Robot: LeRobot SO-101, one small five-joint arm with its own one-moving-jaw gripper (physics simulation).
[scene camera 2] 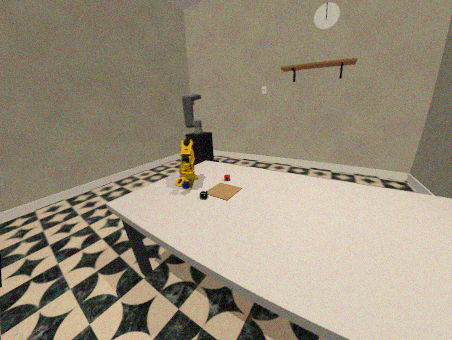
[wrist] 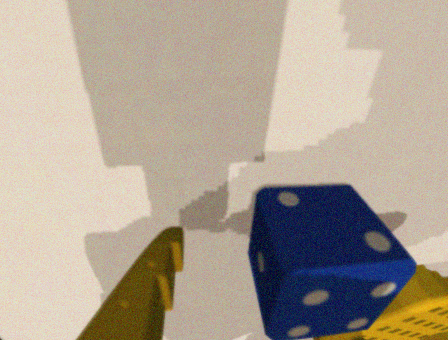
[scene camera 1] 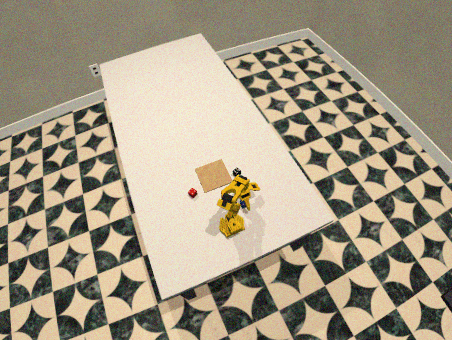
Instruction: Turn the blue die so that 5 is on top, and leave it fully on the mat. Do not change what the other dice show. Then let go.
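Where they show: hand, tool point: (scene camera 2: 190,187) (wrist: 182,242) (scene camera 1: 240,197); arm's base, link origin: (scene camera 1: 229,221).
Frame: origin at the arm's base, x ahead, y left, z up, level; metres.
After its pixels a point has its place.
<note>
The blue die (scene camera 1: 243,204) {y -0.081, x 0.036, z 0.030 m} (scene camera 2: 186,185) {y -0.098, x 0.059, z 0.021 m} (wrist: 320,260) {y -0.103, x 0.052, z 0.026 m} is on the robot's side of the tan mat (scene camera 1: 212,175) {y -0.020, x 0.243, z 0.004 m} (scene camera 2: 225,191) {y -0.031, x 0.260, z 0.004 m}, off it. In the wrist view two of its faces show two pips and four pips; I cannot tell which face is on top. My gripper (scene camera 1: 245,201) (scene camera 2: 187,181) {y -0.090, x 0.081, z 0.009 m} is open, close to the die. In the wrist view one notched jaw shows at the lower left, apart from the die; the moving jaw does not show there. The red die (scene camera 1: 192,192) {y 0.099, x 0.184, z 0.030 m} (scene camera 2: 227,177) {y 0.086, x 0.199, z 0.024 m} and the black die (scene camera 1: 237,171) {y -0.129, x 0.198, z 0.030 m} (scene camera 2: 203,195) {y -0.140, x 0.211, z 0.021 m} stand off the mat, on opposite sides.
The arm's yellow base (scene camera 1: 232,226) {y 0.009, x -0.050, z 0.072 m} (wrist: 417,305) {y -0.052, x -0.010, z 0.016 m} stands on the white table (scene camera 1: 165,110) {y 0.061, x 0.764, z 0.000 m} (scene camera 2: 300,235) {y -0.174, x 0.638, z 0.000 m}, behind the blue die in the wrist view. The arm's shadows fall around the die. A black pedestal (scene camera 2: 202,145) with a grey device stands beyond the table.
</note>
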